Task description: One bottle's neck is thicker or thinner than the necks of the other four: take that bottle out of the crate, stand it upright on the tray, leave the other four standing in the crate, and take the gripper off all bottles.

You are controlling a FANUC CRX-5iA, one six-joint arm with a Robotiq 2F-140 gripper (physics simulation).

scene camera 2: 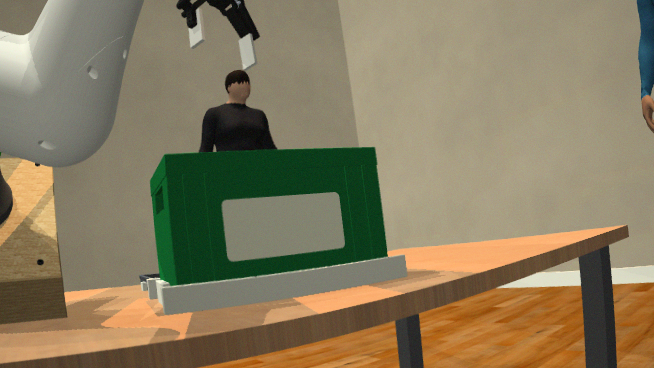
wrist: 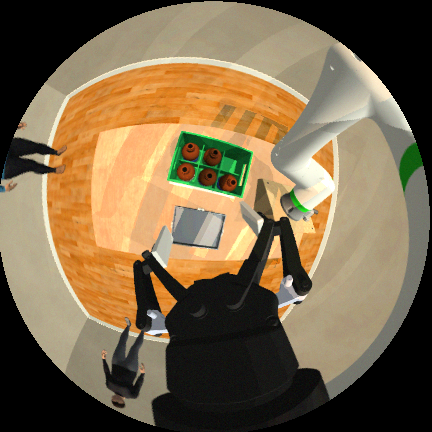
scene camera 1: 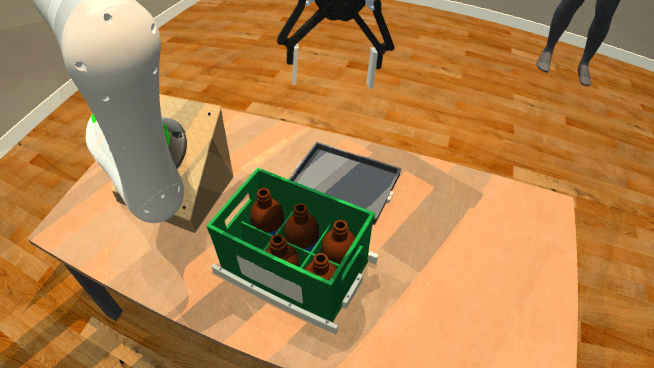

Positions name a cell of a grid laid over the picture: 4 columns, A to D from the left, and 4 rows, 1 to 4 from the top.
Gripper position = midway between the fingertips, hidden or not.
Note:
My gripper (scene camera 1: C1) is open, with nothing in its grasp. Also in view: a grey tray (scene camera 1: C2) and a crate rim (scene camera 2: B2).
My gripper shows as well in scene camera 2 (scene camera 2: B1) and in the wrist view (wrist: B3). The grey tray is seen too in the wrist view (wrist: B3).

